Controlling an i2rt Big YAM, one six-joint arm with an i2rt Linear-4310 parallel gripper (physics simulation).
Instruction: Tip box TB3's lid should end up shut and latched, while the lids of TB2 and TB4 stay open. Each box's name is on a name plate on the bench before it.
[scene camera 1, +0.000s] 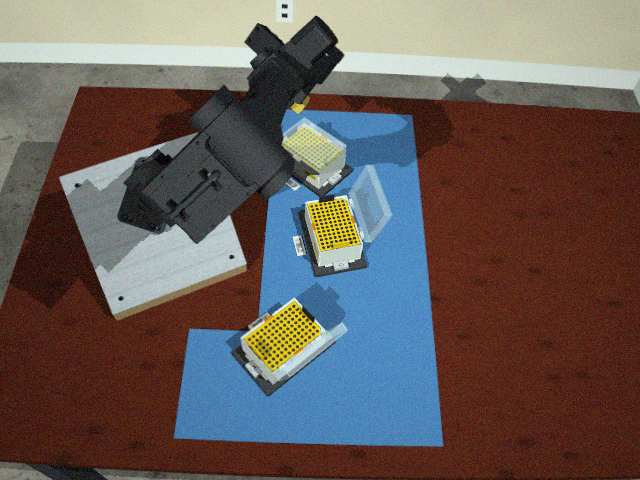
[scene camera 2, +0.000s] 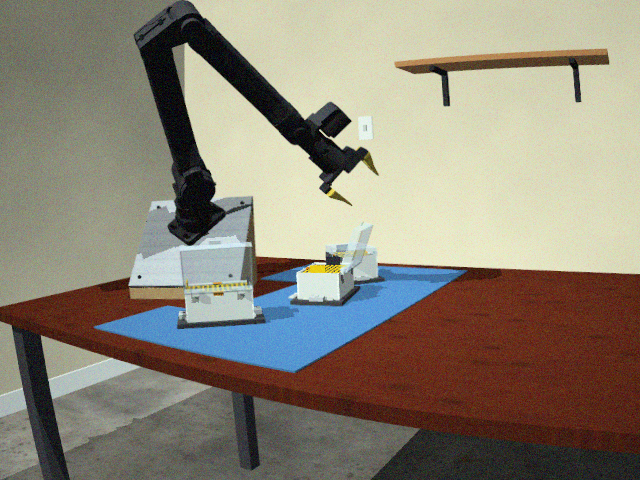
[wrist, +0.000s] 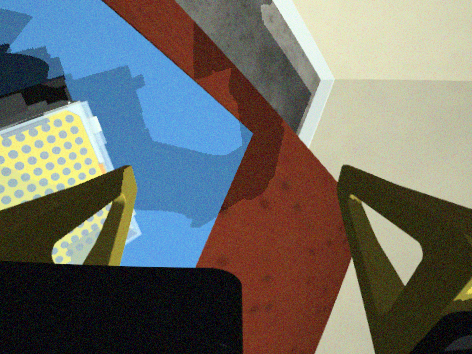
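Where they show: gripper, between the fingertips: (scene camera 1: 322, 77) (scene camera 2: 364, 190) (wrist: 236, 176); arm's base, origin of its link: (scene camera 2: 197, 222).
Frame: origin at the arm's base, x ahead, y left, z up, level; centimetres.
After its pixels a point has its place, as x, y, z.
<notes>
The far box (scene camera 1: 314, 149) @(28.1, 20.9, -7.3) (scene camera 2: 368, 267) @(33.3, 21.0, -11.8) (wrist: 47, 155) @(24.7, 25.5, -7.3) has its clear lid down over its yellow rack; whether it is latched cannot be told. The middle box (scene camera 1: 333, 224) (scene camera 2: 317, 285) @(35.0, -1.8, -11.4) is open, its lid (scene camera 1: 369, 204) @(39.8, 6.5, -5.6) (scene camera 2: 360, 243) @(41.5, 4.1, -3.7) tilted up on the side away from the arm's base. The near box (scene camera 1: 281, 335) (scene camera 2: 219, 305) @(29.3, -23.3, -11.5) is open, its lid (scene camera 2: 217, 264) @(32.1, -25.7, -3.7) standing up. Name plates (scene camera 1: 298, 245) @(26.7, 1.8, -14.8) (scene camera 1: 293, 183) @(24.1, 17.5, -14.9) are too small to read, so which box is TB3 cannot be told. My gripper (scene camera 2: 364, 190) @(28.5, 28.6, 5.6) (wrist: 236, 176) @(28.5, 28.6, 5.6) is open and empty, above the far end of the mat; the arm mostly hides it in scene camera 1.
The boxes stand on a blue mat (scene camera 1: 382, 310) @(43.9, -10.9, -15.1) (scene camera 2: 330, 330) @(48.0, -16.9, -15.1) on the red-brown bench (scene camera 1: 516, 258) @(71.2, 3.6, -15.3). The arm's base is on a slanted pale board (scene camera 1: 170, 273) @(4.2, -10.0, -9.8) (scene camera 2: 155, 263) @(-2.5, -11.7, -8.0). A wall shelf (scene camera 2: 501, 60) is high at the back right.
</notes>
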